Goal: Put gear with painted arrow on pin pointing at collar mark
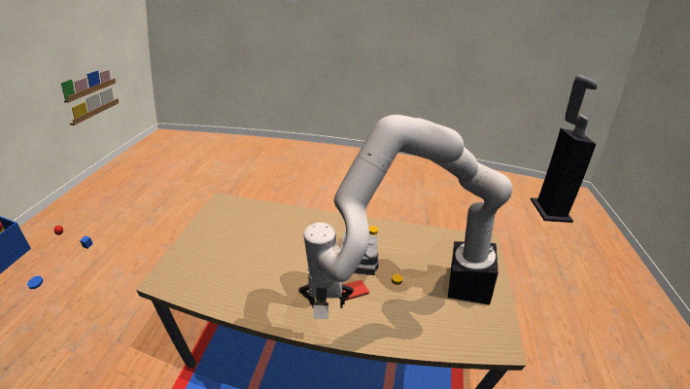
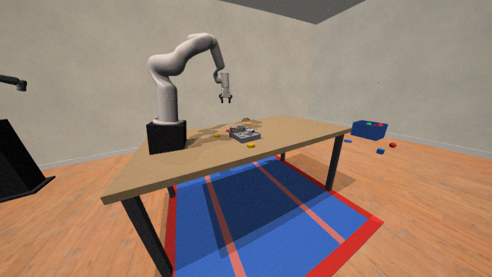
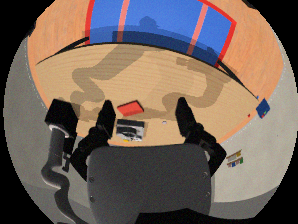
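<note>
My hand is 57 cm to the left of the toothed gear, 20 cm above it and 7 cm past it. The rest, counted from my hand: small grey disc: 42 cm to the right, 25 cm below, 11 cm ahead; then red flat tile: 30 cm to the right, 24 cm below, 9 cm behind.
</note>
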